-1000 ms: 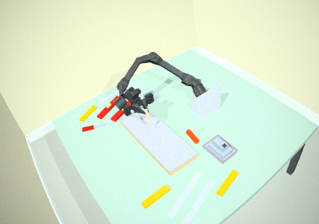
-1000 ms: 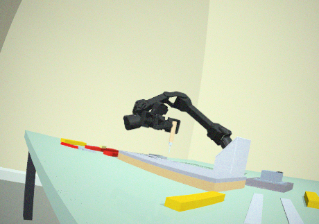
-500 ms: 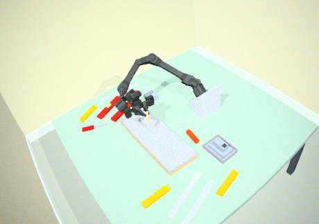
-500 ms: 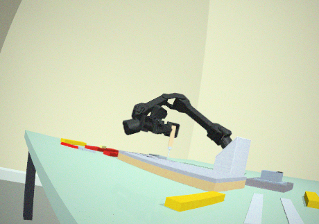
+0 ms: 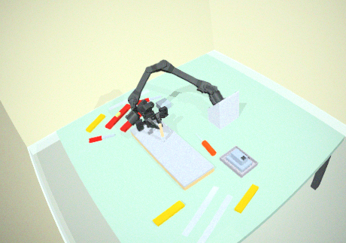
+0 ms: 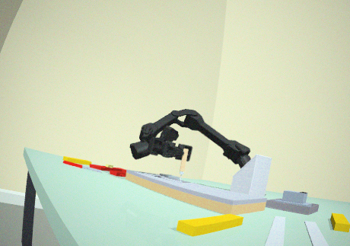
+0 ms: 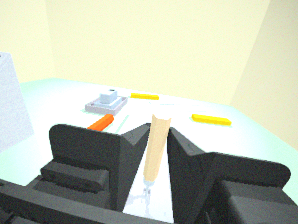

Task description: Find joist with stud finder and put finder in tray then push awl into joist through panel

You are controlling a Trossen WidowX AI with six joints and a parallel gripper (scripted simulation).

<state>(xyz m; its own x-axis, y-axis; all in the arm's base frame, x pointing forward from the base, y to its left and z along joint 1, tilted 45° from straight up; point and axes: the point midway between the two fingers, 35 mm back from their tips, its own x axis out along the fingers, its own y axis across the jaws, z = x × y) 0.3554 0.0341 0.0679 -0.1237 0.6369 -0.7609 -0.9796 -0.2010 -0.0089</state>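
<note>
Right now the thin wooden tool is 60 mm below my gripper tip. Round my gripper tip: orange-handled awl: 180 mm behind, 130 mm below, 90 mm to the left; then small grey box: 310 mm to the right, 140 mm behind, 130 mm below; then grey tray: 320 mm to the left, 260 mm behind, 130 mm below.
</note>
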